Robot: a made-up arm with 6 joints.
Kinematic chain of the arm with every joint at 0, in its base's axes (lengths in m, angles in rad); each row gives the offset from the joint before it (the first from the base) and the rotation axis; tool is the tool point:
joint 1: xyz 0 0 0.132 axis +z
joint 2: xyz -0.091 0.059 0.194 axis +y
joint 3: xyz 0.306 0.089 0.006 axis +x
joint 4: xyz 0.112 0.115 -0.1 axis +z
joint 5: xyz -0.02 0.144 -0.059 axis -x
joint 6: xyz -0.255 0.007 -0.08 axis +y
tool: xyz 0 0.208 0.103
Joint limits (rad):
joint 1: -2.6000..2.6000
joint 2: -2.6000..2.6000
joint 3: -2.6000..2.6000
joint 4: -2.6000..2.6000
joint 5: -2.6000..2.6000
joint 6: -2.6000..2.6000
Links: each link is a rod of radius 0.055 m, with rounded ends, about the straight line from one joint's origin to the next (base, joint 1, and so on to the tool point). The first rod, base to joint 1, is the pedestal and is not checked.
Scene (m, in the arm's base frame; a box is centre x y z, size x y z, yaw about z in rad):
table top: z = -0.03
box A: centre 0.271 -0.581 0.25 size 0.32 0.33 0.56 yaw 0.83
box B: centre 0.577 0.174 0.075 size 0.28 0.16 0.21 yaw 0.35
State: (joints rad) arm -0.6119 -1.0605 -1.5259 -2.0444 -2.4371 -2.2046
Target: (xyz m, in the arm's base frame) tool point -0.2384 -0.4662 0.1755
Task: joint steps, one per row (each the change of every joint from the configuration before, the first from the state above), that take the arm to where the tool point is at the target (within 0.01 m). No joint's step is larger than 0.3 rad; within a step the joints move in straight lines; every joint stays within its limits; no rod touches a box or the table.
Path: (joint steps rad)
1: -0.0600 -0.1058 -0.2276 0.1370 -0.0543 0.0304
2: -0.0599 -0.1059 -0.2275 0.1370 -0.0543 0.0305
3: -0.0600 -0.1058 -0.2276 0.1370 -0.0543 0.0304
4: -0.0112 0.0507 -0.1957 0.1988 0.0340 -0.1931
5: -0.0112 0.0507 -0.1957 0.1989 0.0341 -0.1932
6: -0.2503 0.2060 0.0831 -0.1074 -0.0171 0.1308
7: -0.2503 0.2060 0.0831 -0.1074 -0.0170 0.1308
8: -0.2504 0.2060 0.0830 -0.1074 -0.0170 0.1309
9: -0.2503 0.2059 0.0831 -0.1073 -0.0170 0.1308

